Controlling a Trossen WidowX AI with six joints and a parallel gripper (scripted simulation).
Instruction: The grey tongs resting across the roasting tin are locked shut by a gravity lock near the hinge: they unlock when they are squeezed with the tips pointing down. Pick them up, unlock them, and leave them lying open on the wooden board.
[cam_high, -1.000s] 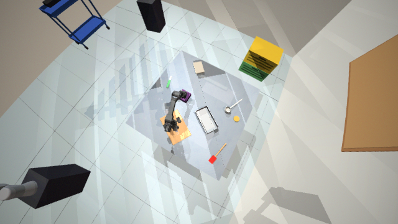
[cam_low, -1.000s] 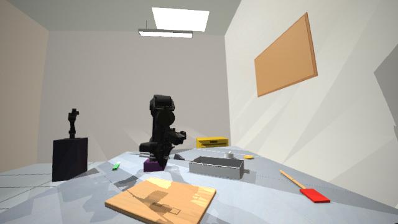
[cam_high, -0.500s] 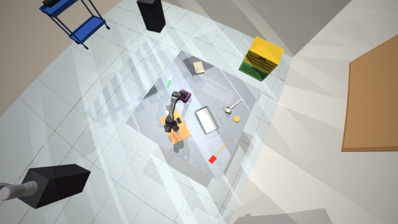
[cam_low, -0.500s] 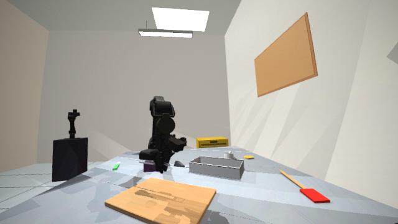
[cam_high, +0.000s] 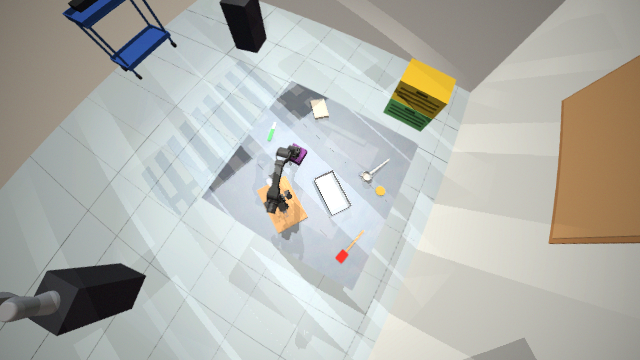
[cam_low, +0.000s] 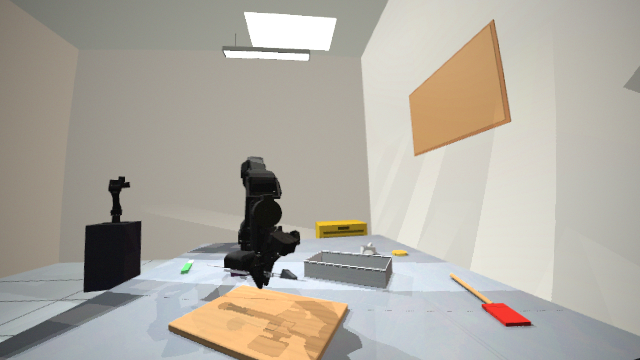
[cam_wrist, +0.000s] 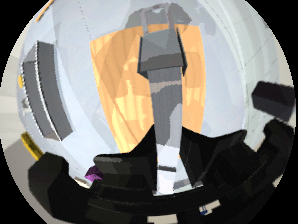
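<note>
The wooden board is 7 cm below my gripper tip. Also, from my gripper tip: roasting tin (33 cm ahead, 20 cm to the left, 5 cm below); yellow disc (68 cm ahead, 33 cm to the left, 7 cm below); red spatula (56 cm ahead, 16 cm to the right, 8 cm below).
</note>
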